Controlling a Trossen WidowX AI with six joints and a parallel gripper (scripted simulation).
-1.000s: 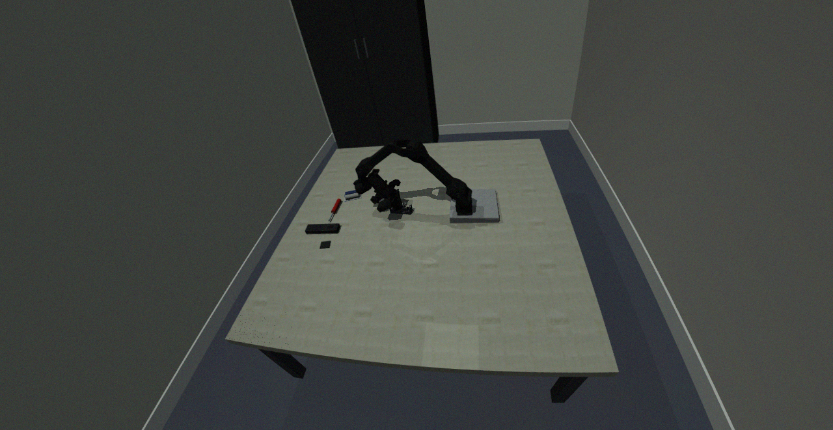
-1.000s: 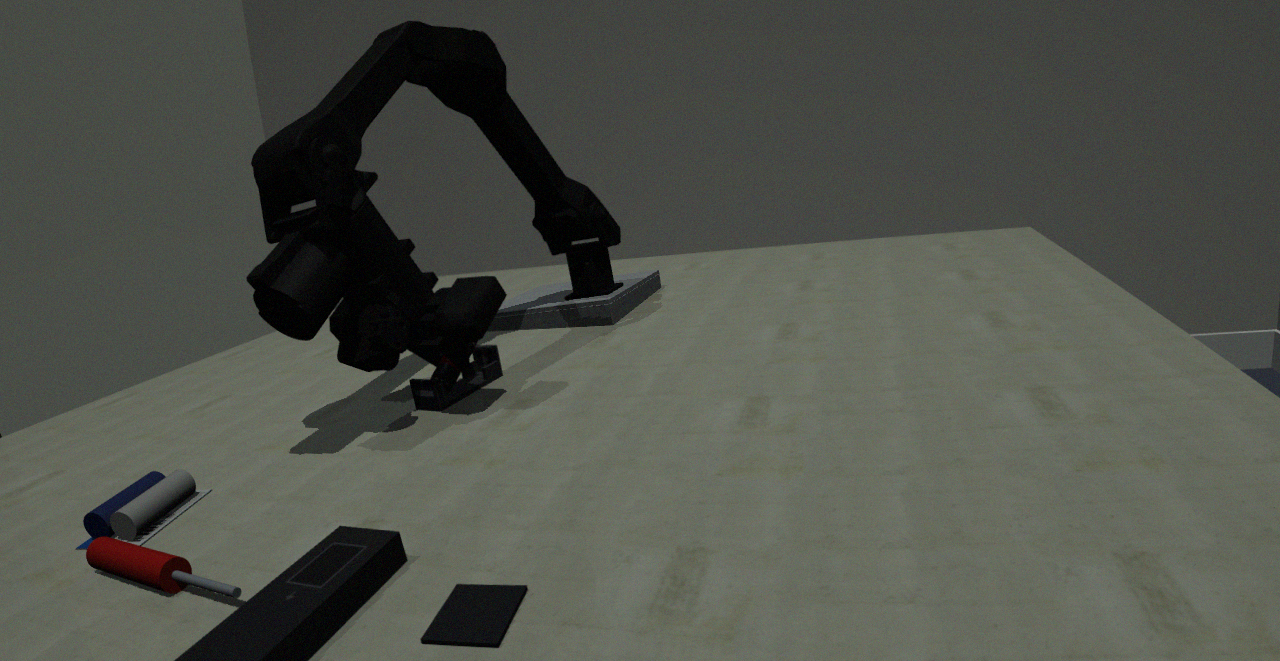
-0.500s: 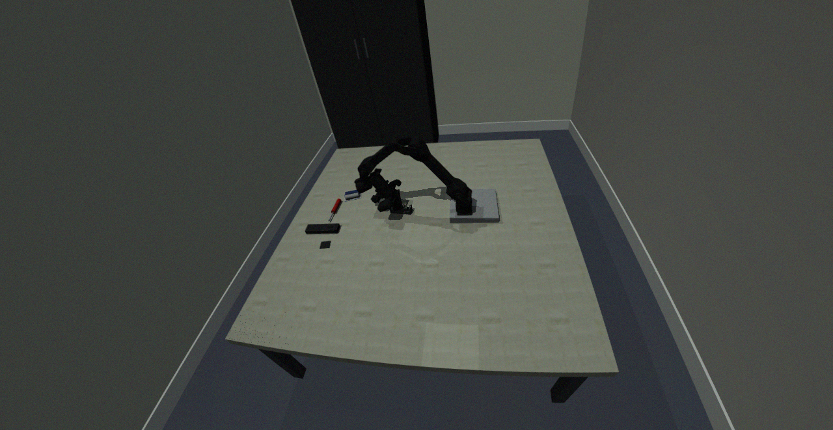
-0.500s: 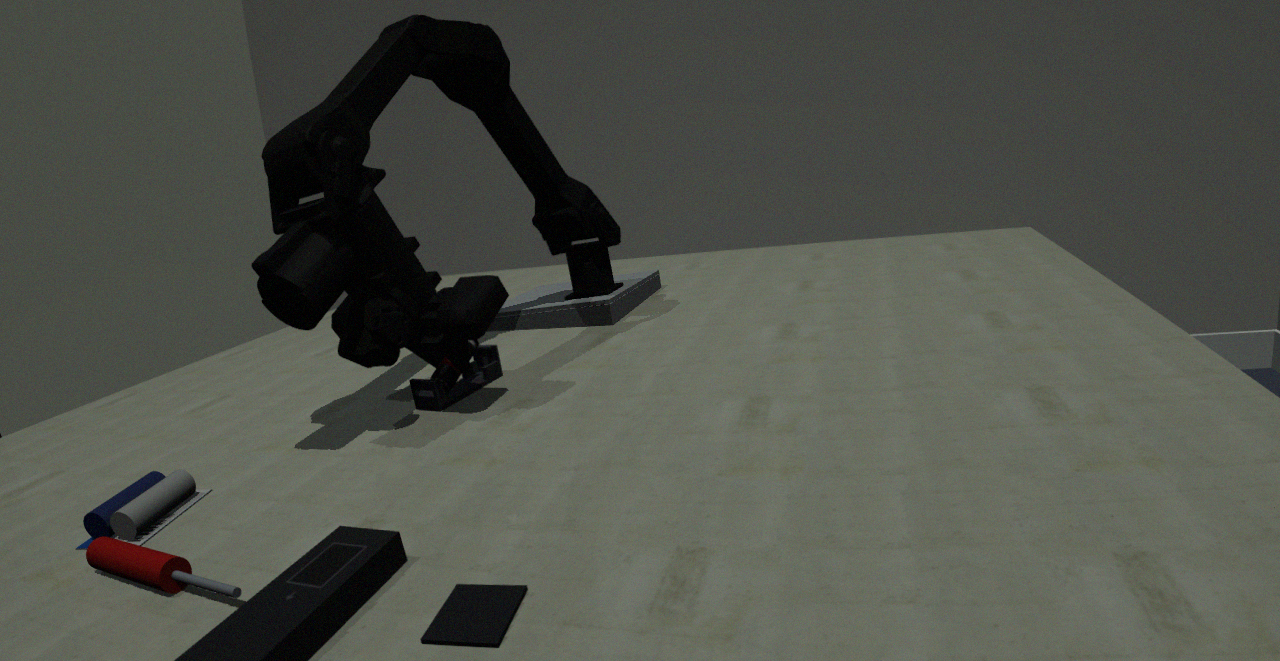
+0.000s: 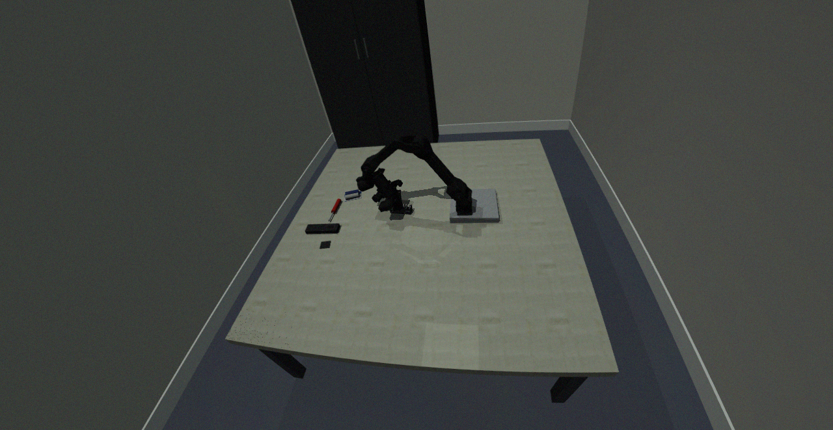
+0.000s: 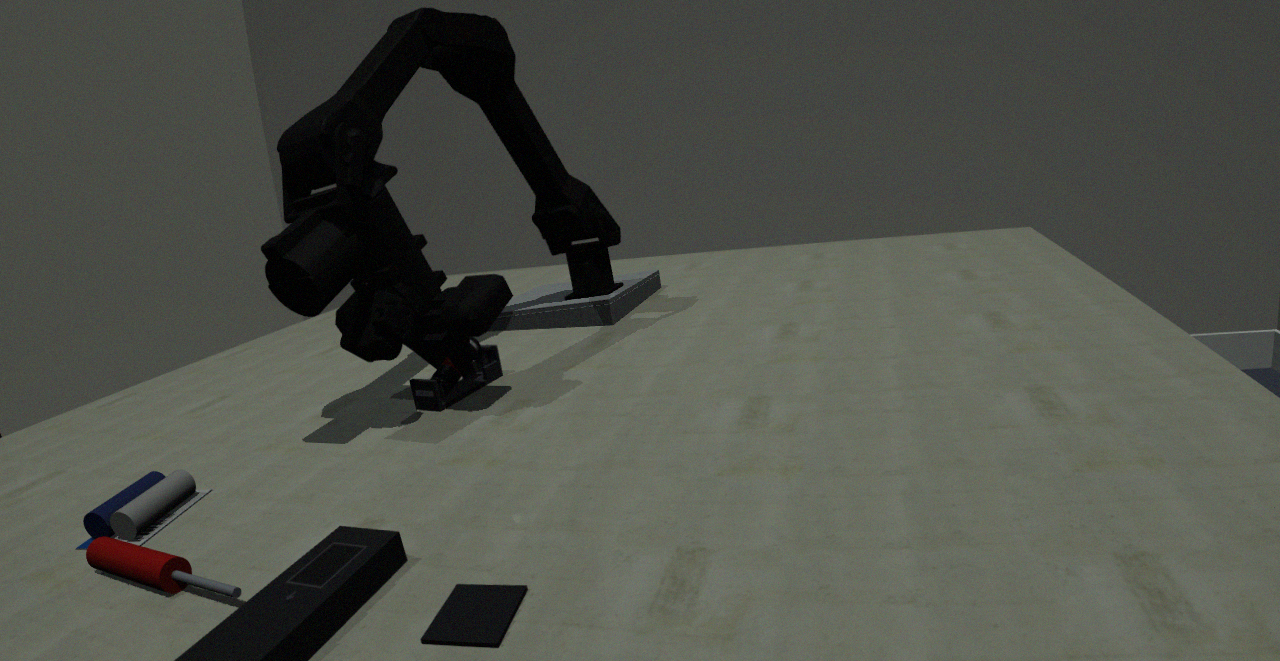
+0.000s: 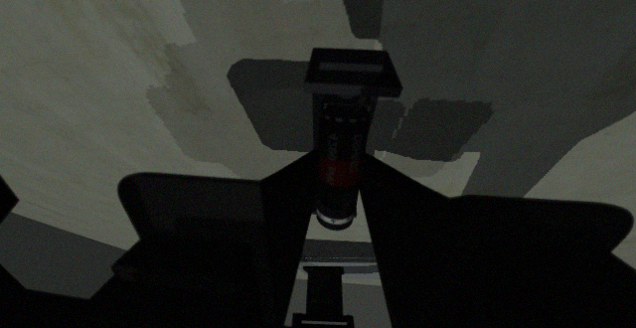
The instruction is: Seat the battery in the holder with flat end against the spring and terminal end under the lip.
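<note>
My gripper tip is 10 mm below the battery. Round my gripper tip: black plate (320 mm ahead, 200 mm to the left, 20 mm below); then long black box (360 mm ahead, 110 mm to the left, 10 mm below); then red-handled screwdriver (340 mm ahead, 10 mm below).
</note>
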